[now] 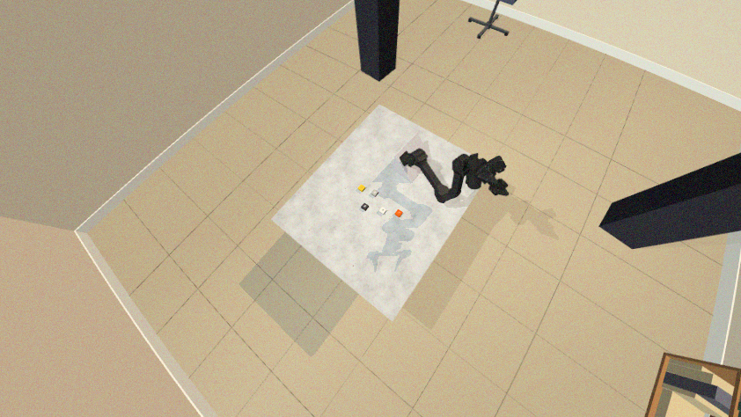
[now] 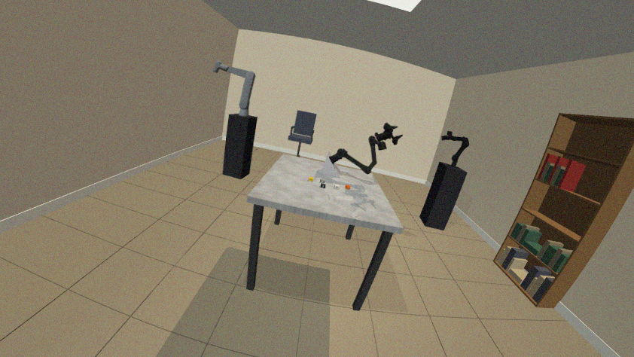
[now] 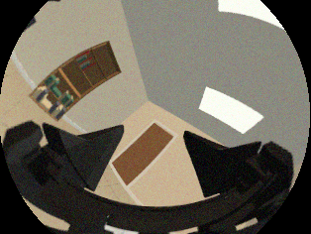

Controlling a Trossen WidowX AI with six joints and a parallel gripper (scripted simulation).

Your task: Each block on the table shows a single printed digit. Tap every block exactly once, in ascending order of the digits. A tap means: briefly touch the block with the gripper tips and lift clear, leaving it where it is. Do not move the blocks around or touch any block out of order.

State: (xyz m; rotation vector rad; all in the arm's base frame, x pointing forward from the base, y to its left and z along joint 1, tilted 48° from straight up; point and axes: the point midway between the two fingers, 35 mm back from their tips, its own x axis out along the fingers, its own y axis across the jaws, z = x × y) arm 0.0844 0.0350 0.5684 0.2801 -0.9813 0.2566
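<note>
Now: the yellow block 570 mm to the right of my gripper tip, 480 mm below it and 190 mm ahead of it. From my gripper tip the other things lie so: white block: 480 mm below, 380 mm to the right, 210 mm ahead; then orange block: 480 mm below, 300 mm to the right, 160 mm ahead; then grey block: 490 mm to the right, 480 mm below, 160 mm ahead.
</note>
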